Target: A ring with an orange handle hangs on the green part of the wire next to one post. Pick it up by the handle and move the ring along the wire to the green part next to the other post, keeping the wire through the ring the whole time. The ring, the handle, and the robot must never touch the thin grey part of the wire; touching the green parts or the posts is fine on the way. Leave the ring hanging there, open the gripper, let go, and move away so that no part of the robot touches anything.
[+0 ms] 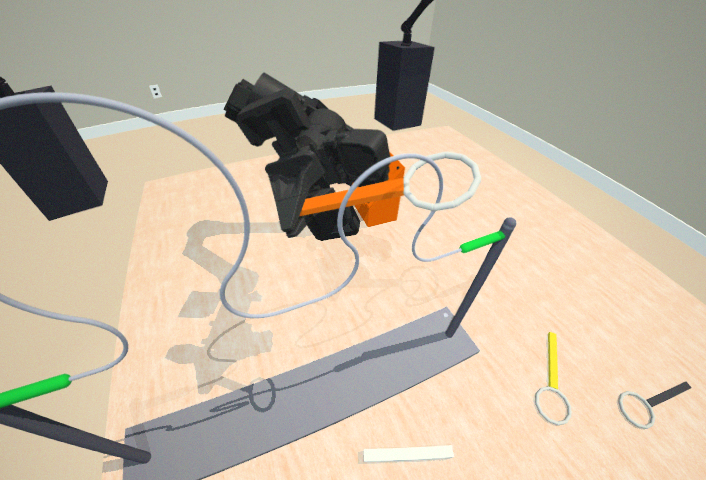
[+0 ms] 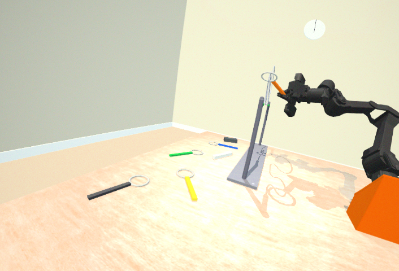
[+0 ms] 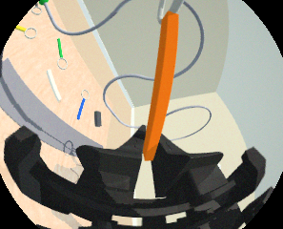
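Right now my gripper tip is 3 cm short of the orange-handled ring, 9 cm to the right of it and 4 cm below it. The rest, counted from my gripper tip: yellow-handled ring 24 cm ahead, 37 cm to the left, 34 cm below; white bar 19 cm ahead, 7 cm to the left, 33 cm below; dark-handled ring 37 cm ahead, 51 cm to the left, 34 cm below.
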